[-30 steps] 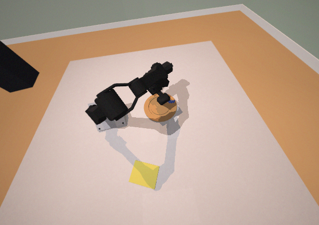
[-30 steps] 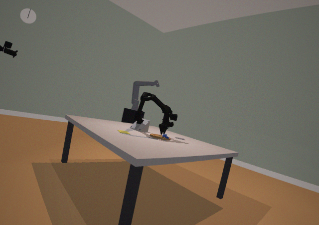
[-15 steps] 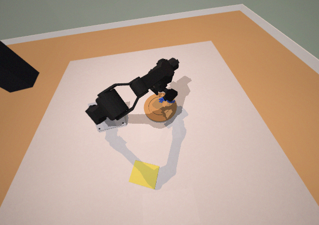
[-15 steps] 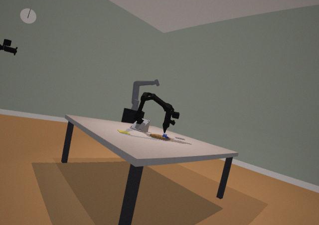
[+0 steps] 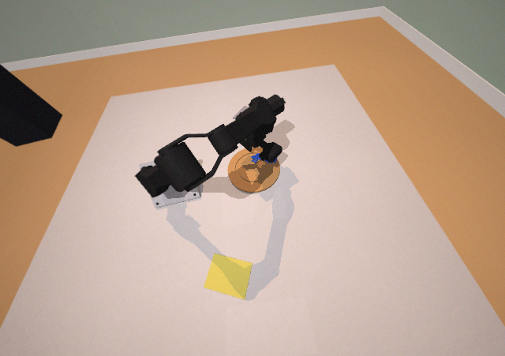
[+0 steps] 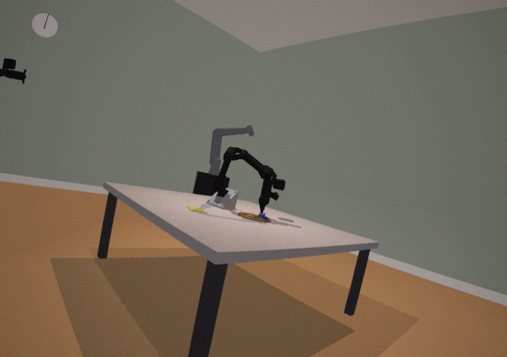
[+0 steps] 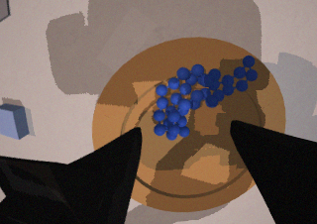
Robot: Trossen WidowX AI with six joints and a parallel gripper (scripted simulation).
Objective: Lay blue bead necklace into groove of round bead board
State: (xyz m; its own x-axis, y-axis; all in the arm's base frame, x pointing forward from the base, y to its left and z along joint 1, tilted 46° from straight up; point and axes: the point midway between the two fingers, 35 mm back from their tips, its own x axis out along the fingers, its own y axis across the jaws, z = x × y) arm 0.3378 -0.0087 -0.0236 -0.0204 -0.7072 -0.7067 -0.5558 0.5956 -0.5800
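Right now my gripper tip is 3 cm to the left of the round bead board, 3 cm above it and 2 cm past it. From my gripper tip the other things lie so: yellow square patch 35 cm to the right, 19 cm behind, 4 cm below; then flat grey tile 28 cm to the left, 4 cm below, 2 cm ahead; then light blue cube 17 cm to the left, 11 cm behind, 3 cm below.
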